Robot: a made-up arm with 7 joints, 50 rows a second.
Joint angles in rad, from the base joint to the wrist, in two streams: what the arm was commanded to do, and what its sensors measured. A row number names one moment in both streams.
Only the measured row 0 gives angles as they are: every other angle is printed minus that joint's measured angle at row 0.
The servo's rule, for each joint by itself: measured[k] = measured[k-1] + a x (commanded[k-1-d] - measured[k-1]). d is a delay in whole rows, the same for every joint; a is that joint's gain. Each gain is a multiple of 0.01, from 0.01 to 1. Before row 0 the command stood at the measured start. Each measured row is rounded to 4 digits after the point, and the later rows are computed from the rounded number. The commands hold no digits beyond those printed.
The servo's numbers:
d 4
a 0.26 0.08 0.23 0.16 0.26 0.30 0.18
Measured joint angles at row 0:
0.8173 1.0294 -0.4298 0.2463 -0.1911 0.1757 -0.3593
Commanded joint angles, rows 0 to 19:
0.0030 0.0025 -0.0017 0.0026 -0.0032 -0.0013 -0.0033
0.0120 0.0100 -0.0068 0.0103 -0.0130 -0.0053 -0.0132
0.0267 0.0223 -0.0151 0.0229 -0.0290 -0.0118 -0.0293
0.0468 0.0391 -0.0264 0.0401 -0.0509 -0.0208 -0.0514
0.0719 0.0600 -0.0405 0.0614 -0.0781 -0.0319 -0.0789
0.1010 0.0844 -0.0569 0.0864 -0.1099 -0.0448 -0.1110
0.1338 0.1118 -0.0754 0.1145 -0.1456 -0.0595 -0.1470
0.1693 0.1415 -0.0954 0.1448 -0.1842 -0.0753 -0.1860
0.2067 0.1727 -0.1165 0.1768 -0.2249 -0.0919 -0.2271
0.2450 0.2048 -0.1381 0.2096 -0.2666 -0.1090 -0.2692
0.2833 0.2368 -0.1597 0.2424 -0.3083 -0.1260 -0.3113
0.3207 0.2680 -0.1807 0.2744 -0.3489 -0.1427 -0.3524
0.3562 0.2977 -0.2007 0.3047 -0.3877 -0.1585 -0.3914
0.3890 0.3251 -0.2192 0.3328 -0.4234 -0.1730 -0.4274
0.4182 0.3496 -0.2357 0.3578 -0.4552 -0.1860 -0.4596
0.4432 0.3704 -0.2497 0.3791 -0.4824 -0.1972 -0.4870
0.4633 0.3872 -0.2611 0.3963 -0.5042 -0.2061 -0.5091
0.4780 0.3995 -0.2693 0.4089 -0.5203 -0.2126 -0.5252
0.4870 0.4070 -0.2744 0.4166 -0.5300 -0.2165 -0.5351
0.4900 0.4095 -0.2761 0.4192 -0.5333 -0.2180 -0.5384
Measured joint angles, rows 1 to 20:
0.0000 0.0000 0.0000 0.0000 0.0000 0.0000 0.0000
0.0000 0.0000 0.0000 0.0000 0.0000 0.0000 0.0000
0.0000 0.0000 0.0000 0.0000 0.0000 0.0000 0.0000
0.0000 0.0000 0.0000 0.0000 0.0000 0.0000 0.0000
0.0008 0.0002 -0.0004 0.0004 -0.0008 -0.0004 -0.0006
0.0037 0.0010 -0.0019 0.0020 -0.0040 -0.0019 -0.0029
0.0097 0.0027 -0.0049 0.0053 -0.0105 -0.0049 -0.0077
0.0193 0.0056 -0.0098 0.0109 -0.0210 -0.0097 -0.0156
0.0330 0.0100 -0.0169 0.0190 -0.0358 -0.0164 -0.0270
0.0507 0.0160 -0.0261 0.0298 -0.0551 -0.0249 -0.0421
0.0723 0.0237 -0.0374 0.0434 -0.0786 -0.0353 -0.0610
0.0975 0.0331 -0.0507 0.0596 -0.1061 -0.0473 -0.0835
0.1259 0.0443 -0.0658 0.0784 -0.1370 -0.0607 -0.1093
0.1569 0.0571 -0.0824 0.0994 -0.1707 -0.0752 -0.1381
0.1898 0.0715 -0.1002 0.1223 -0.2065 -0.0904 -0.1693
0.2238 0.0872 -0.1187 0.1466 -0.2435 -0.1061 -0.2023
0.2582 0.1040 -0.1376 0.1719 -0.2810 -0.1218 -0.2363
0.2922 0.1217 -0.1564 0.1976 -0.3180 -0.1372 -0.2707
0.3250 0.1399 -0.1746 0.2232 -0.3537 -0.1518 -0.3047
0.3557 0.1583 -0.1919 0.2481 -0.3872 -0.1654 -0.3375

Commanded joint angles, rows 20 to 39:
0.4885 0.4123 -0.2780 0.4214 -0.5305 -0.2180 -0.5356
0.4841 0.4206 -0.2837 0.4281 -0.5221 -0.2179 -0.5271
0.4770 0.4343 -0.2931 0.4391 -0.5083 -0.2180 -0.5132
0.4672 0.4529 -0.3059 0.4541 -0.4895 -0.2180 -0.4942
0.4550 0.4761 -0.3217 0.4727 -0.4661 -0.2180 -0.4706
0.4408 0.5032 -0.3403 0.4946 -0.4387 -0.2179 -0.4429
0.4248 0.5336 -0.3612 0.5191 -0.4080 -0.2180 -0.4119
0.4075 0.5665 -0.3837 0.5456 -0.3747 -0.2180 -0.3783
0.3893 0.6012 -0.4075 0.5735 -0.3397 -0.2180 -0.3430
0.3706 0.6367 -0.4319 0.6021 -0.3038 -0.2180 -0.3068
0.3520 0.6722 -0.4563 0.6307 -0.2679 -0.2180 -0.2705
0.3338 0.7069 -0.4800 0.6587 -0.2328 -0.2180 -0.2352
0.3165 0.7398 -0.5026 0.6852 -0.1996 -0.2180 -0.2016
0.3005 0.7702 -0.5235 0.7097 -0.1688 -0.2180 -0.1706
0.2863 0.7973 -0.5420 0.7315 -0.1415 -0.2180 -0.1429
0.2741 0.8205 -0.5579 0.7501 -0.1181 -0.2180 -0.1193
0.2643 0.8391 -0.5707 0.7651 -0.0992 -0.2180 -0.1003
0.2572 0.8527 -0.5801 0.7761 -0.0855 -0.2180 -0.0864
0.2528 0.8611 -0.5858 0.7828 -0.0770 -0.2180 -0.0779
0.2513 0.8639 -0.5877 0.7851 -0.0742 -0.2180 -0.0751
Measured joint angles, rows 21 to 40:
0.3837 0.1766 -0.2078 0.2718 -0.4176 -0.1776 -0.3684
0.4082 0.1944 -0.2219 0.2937 -0.4443 -0.1881 -0.3966
0.4287 0.2114 -0.2340 0.3134 -0.4666 -0.1966 -0.4215
0.4446 0.2272 -0.2437 0.3303 -0.4839 -0.2030 -0.4425
0.4560 0.2420 -0.2516 0.3449 -0.4960 -0.2075 -0.4593
0.4633 0.2563 -0.2590 0.3582 -0.5028 -0.2106 -0.4715
0.4669 0.2705 -0.2668 0.3711 -0.5042 -0.2128 -0.4790
0.4670 0.2851 -0.2758 0.3844 -0.5004 -0.2144 -0.4817
0.4639 0.3004 -0.2864 0.3985 -0.4915 -0.2155 -0.4797
0.4579 0.3166 -0.2988 0.4139 -0.4778 -0.2162 -0.4731
0.4493 0.3340 -0.3132 0.4307 -0.4597 -0.2167 -0.4621
0.4384 0.3526 -0.3294 0.4491 -0.4376 -0.2171 -0.4470
0.4256 0.3725 -0.3474 0.4690 -0.4121 -0.2174 -0.4283
0.4113 0.3936 -0.3668 0.4903 -0.3839 -0.2176 -0.4064
0.3959 0.4159 -0.3874 0.5128 -0.3537 -0.2177 -0.3819
0.3798 0.4392 -0.4087 0.5361 -0.3223 -0.2178 -0.3555
0.3633 0.4632 -0.4303 0.5600 -0.2904 -0.2179 -0.3278
0.3470 0.4878 -0.4517 0.5840 -0.2588 -0.2179 -0.2995
0.3312 0.5126 -0.4725 0.6076 -0.2283 -0.2179 -0.2713
0.3164 0.5372 -0.4921 0.6304 -0.1996 -0.2179 -0.2439

